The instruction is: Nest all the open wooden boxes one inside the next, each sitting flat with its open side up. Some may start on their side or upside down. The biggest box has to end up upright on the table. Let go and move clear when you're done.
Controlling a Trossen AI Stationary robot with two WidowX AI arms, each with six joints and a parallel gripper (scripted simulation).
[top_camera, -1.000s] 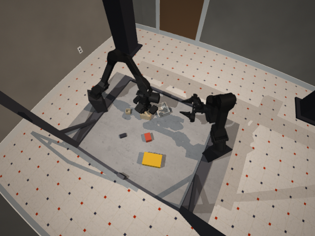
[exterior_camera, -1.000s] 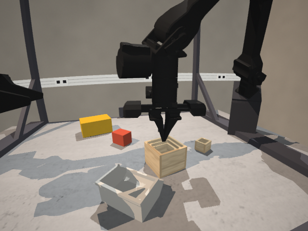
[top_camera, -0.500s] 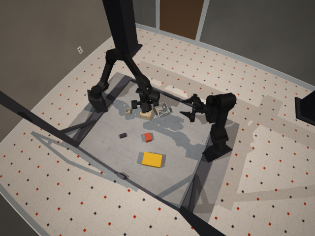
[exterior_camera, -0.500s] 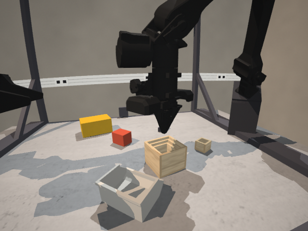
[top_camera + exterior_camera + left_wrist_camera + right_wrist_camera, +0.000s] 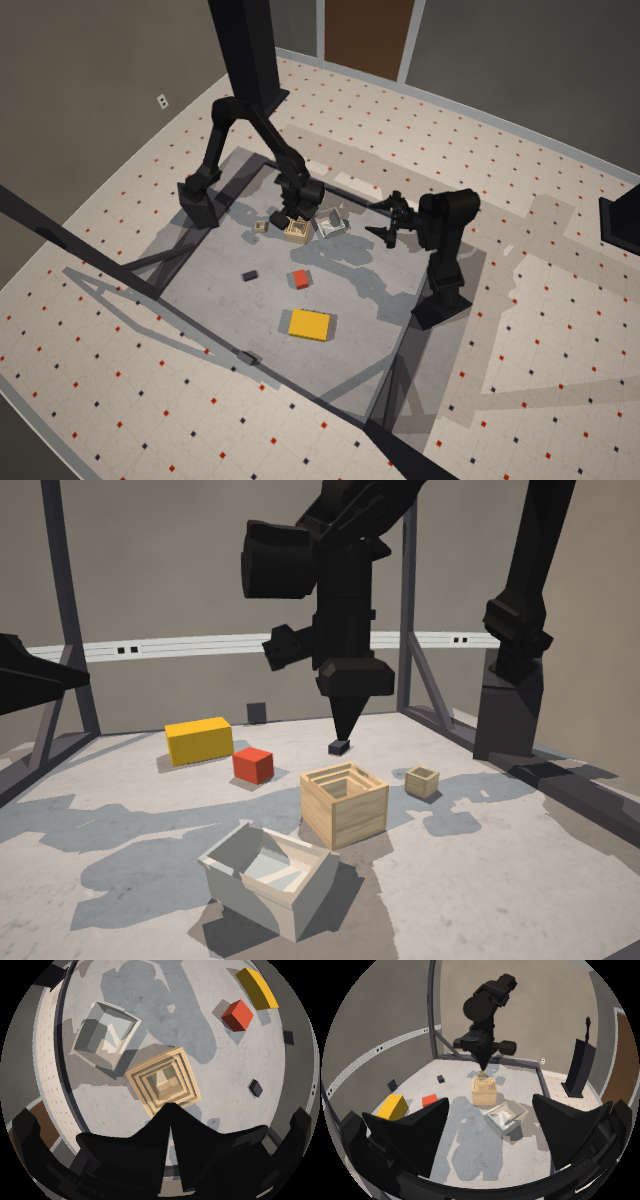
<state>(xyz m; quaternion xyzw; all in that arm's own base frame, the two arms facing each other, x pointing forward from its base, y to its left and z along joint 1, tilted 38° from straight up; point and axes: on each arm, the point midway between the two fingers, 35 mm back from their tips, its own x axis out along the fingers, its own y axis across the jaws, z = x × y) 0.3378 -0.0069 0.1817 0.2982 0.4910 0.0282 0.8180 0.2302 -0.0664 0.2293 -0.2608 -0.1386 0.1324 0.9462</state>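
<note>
Right now my left hand is 15 cm to the right of the small wooden box, 14 cm above it and 4 cm past it. Also, from my left hand: red cube: 17 cm behind, 13 cm below, 10 cm to the right; small dark block: 23 cm behind, 14 cm below, 8 cm to the left; white bin: 12 cm below, 10 cm to the right, 8 cm ahead.
</note>
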